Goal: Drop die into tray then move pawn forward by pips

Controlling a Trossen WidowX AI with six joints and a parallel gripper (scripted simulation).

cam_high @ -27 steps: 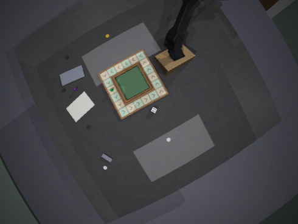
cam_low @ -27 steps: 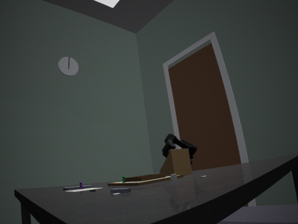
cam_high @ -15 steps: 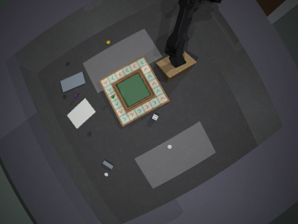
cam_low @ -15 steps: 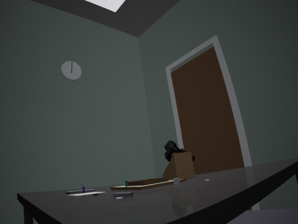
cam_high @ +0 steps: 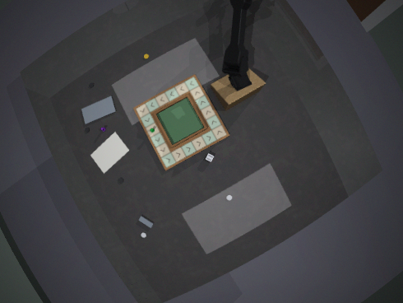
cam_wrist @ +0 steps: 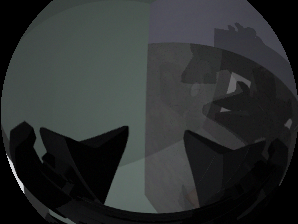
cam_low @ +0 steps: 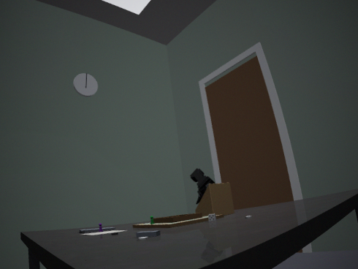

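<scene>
Right now the white die is 56 cm ahead of my gripper tip, 74 cm to the left of it and 5 cm below it. Also, from my gripper tip: green dice tray (60 cm ahead, 56 cm to the left, 5 cm below); then yellow disc (61 cm ahead, 23 cm to the left, 6 cm below); then green pawn (71 cm ahead, 54 cm to the left, 3 cm below).
</scene>
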